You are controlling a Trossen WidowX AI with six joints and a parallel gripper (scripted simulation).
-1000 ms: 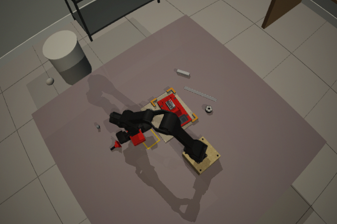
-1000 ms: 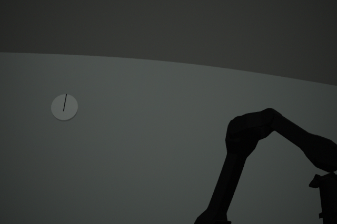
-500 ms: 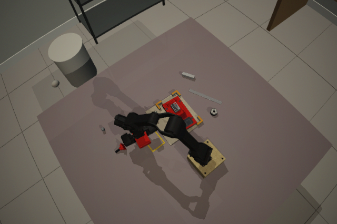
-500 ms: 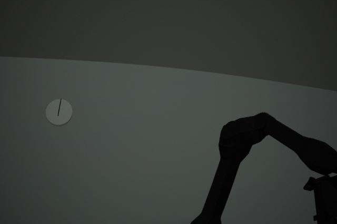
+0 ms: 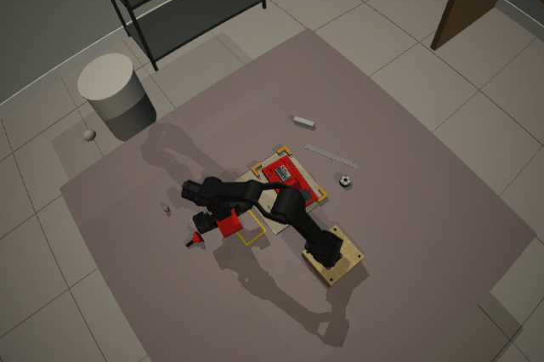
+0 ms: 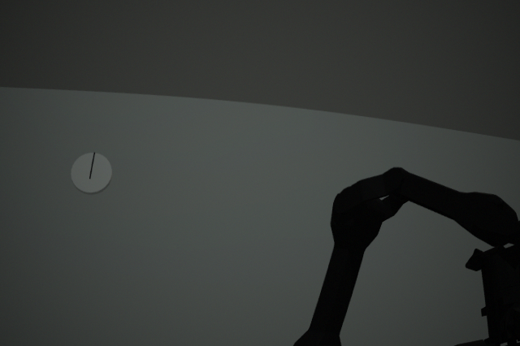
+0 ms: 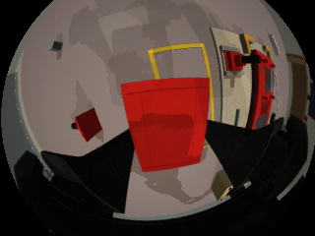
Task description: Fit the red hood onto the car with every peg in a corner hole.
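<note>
Now: the grey engine block 250 mm to the right of my gripper tip, 20 mm below it and 10 mm ahead of it. From my gripper tip the other things lie so: small wheel 410 mm to the right, 150 mm behind, 40 mm below; then tiny grey piece 190 mm ahead, 140 mm to the left, 30 mm below; then red hood 10 mm above.
</note>
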